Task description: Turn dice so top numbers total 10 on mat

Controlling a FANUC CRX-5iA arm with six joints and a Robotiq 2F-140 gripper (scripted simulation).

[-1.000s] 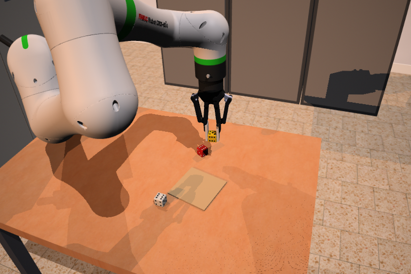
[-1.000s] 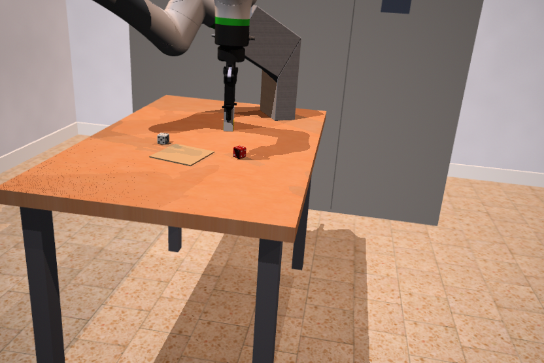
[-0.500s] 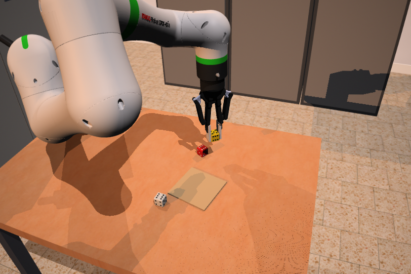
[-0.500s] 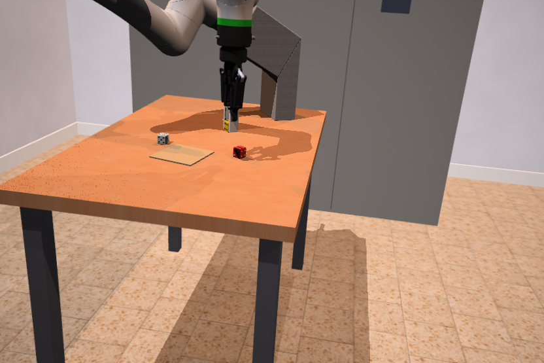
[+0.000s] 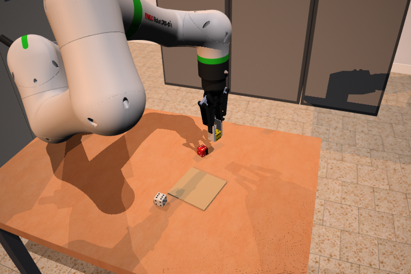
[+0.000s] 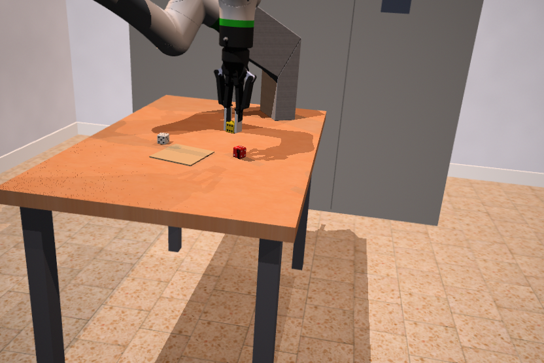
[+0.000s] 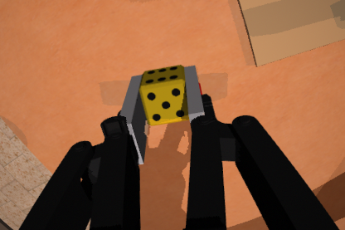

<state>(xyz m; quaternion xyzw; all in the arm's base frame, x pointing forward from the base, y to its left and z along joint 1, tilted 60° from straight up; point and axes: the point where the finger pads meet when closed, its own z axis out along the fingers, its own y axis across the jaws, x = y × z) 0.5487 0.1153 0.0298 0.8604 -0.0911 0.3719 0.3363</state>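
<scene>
Now: the red die 11 cm below my hand, 5 cm behind it and 2 cm to the left of it. Round my hand: white die 24 cm to the right, 13 cm behind, 11 cm below; then yellow die 2 cm below; then tan mat 15 cm to the right, 13 cm below, 3 cm behind.
</scene>
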